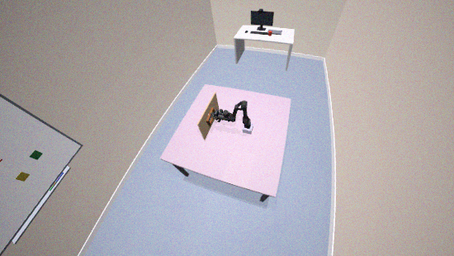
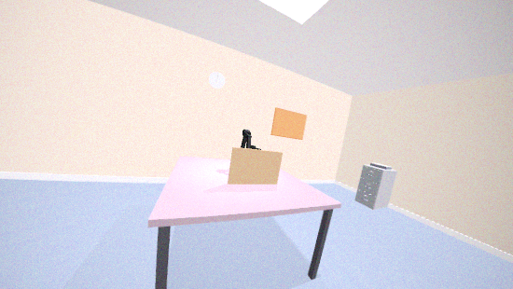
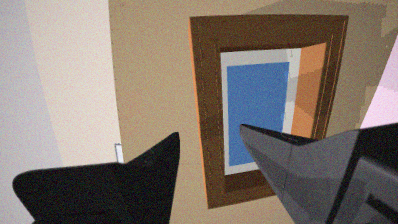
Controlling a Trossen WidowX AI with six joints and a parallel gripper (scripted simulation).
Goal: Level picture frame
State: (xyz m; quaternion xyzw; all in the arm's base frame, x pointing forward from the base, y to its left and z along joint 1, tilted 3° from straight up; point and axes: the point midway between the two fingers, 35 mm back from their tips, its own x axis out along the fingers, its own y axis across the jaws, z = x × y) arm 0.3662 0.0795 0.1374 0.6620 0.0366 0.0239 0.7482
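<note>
My gripper tip is now 5 cm above the picture frame, 2 cm short of it and 1 cm to the left of it. Round my gripper tip: tan wall board 6 cm below, 3 cm ahead, 2 cm to the right.
</note>
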